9 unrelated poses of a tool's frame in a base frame.
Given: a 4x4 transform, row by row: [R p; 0 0 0 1], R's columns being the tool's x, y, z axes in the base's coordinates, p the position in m. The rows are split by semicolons.
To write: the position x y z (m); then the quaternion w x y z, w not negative. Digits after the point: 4 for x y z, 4 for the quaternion.
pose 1, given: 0.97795, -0.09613, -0.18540, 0.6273; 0.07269, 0.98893, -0.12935, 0.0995; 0.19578, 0.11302, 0.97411, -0.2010; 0, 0, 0, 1
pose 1, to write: 0.6273, 0.0995, -0.2010, 0.9926, 0.0610, -0.0960, 0.0425
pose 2, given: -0.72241, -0.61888, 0.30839, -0.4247; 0.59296, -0.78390, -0.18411, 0.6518; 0.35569, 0.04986, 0.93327, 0.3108; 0, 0, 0, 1
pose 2, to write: -0.4247, 0.6518, 0.3108, 0.3267, 0.1790, -0.0362, 0.9273
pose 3, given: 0.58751, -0.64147, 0.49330, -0.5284; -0.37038, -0.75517, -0.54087, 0.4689; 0.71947, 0.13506, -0.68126, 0.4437; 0, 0, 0, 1
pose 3, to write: -0.5284, 0.4689, 0.4437, 0.1943, 0.8695, -0.2909, 0.3487
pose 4, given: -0.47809, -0.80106, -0.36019, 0.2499; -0.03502, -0.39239, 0.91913, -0.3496; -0.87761, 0.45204, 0.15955, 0.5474; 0, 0, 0, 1
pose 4, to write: 0.2499, -0.3496, 0.5474, 0.2688, -0.4344, 0.4812, 0.7124
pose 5, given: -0.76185, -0.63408, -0.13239, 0.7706; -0.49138, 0.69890, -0.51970, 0.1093; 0.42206, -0.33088, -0.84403, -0.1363; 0, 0, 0, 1
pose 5, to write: 0.7706, 0.1093, -0.1363, 0.1525, 0.3095, -0.9090, 0.2339
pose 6, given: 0.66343, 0.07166, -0.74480, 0.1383; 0.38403, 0.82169, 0.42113, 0.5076; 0.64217, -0.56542, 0.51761, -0.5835; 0, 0, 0, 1
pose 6, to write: 0.1383, 0.5076, -0.5835, 0.8664, -0.2847, -0.4002, 0.0901
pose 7, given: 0.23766, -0.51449, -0.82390, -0.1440; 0.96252, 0.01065, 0.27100, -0.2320; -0.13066, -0.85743, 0.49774, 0.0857; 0, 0, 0, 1
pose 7, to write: -0.1440, -0.2320, 0.0857, 0.6607, -0.4270, -0.2623, 0.5589
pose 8, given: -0.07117, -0.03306, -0.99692, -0.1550; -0.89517, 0.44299, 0.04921, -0.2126; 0.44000, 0.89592, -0.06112, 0.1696; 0, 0, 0, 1
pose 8, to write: -0.1550, -0.2126, 0.1696, 0.5724, 0.3698, -0.6276, -0.3765
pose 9, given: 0.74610, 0.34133, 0.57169, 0.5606; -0.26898, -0.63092, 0.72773, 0.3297; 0.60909, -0.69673, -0.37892, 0.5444; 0, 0, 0, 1
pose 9, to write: 0.5606, 0.3297, 0.5444, 0.4290, -0.8301, -0.0218, -0.3556
